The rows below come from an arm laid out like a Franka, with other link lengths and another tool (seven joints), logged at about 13 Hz.
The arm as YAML. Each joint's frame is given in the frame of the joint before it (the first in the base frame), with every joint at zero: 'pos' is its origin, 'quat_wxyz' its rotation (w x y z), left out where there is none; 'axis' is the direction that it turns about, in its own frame. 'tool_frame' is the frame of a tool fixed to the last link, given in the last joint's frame.
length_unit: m
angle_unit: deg
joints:
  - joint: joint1
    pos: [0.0, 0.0, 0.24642]
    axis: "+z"
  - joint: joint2
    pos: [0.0, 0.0, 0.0]
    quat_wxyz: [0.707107, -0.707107, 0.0, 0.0]
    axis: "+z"
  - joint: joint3
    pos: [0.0, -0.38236, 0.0]
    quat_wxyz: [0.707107, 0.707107, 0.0, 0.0]
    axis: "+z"
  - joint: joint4
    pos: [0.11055, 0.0, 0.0]
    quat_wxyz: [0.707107, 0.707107, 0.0, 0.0]
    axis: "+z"
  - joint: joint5
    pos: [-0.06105, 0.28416, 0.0]
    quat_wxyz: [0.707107, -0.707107, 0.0, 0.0]
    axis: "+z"
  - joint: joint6
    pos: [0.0, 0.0, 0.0]
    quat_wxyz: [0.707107, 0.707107, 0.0, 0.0]
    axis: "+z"
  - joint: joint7
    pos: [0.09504, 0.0, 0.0]
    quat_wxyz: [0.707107, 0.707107, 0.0, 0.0]
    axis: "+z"
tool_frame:
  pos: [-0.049, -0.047, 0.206]
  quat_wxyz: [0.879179, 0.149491, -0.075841, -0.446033]
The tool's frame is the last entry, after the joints.
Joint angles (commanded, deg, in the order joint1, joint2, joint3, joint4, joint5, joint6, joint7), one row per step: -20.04, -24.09, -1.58, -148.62, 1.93, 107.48, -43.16; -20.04, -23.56, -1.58, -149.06, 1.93, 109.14, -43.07; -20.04, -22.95, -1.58, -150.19, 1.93, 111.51, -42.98; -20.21, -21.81, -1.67, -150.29, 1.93, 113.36, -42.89; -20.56, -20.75, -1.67, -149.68, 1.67, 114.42, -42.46; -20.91, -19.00, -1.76, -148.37, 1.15, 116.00, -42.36; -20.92, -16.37, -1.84, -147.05, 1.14, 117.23, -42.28; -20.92, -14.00, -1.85, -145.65, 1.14, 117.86, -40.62; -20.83, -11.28, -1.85, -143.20, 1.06, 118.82, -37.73; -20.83, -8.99, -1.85, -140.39, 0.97, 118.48, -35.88; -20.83, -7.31, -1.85, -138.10, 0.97, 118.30, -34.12; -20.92, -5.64, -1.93, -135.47, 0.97, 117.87, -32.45; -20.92, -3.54, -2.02, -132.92, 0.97, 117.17, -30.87; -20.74, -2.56, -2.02, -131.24, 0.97, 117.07, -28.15; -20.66, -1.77, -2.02, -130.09, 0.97, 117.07, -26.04; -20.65, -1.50, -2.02, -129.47, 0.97, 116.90, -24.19
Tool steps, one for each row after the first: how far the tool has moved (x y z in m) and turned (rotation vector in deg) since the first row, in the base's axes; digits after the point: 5 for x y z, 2 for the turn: 0.00394, -0.00148, -0.00444, -0.32, -0.61, -0.15; 0.00661, -0.00247, -0.01230, -0.63, -1.16, -0.31; 0.01315, -0.00596, -0.01742, -0.91, -1.70, -0.72; 0.02049, -0.01060, -0.01910, -1.47, -2.11, -1.36; 0.03338, -0.01932, -0.02082, -2.33, -2.99, -1.62; 0.04699, -0.02534, -0.02617, -2.40, -2.88, -1.81; 0.05968, -0.02857, -0.03059, -2.73, -2.31, -3.44; 0.08039, -0.03339, -0.03320, -3.79, -2.53, -6.13; 0.09778, -0.03857, -0.03267, -4.40, -2.43, -7.87; 0.11236, -0.04242, -0.03176, -4.98, -2.60, -9.59; 0.12759, -0.04767, -0.02961, -5.55, -2.87, -11.39; 0.14182, -0.05219, -0.03050, -5.88, -2.42, -13.00; 0.15373, -0.05266, -0.02914, -6.67, -2.66, -15.48; 0.16236, -0.05314, -0.02902, -7.23, -2.74, -17.46; 0.16683, -0.05269, -0.02803, -7.68, -2.69, -19.25
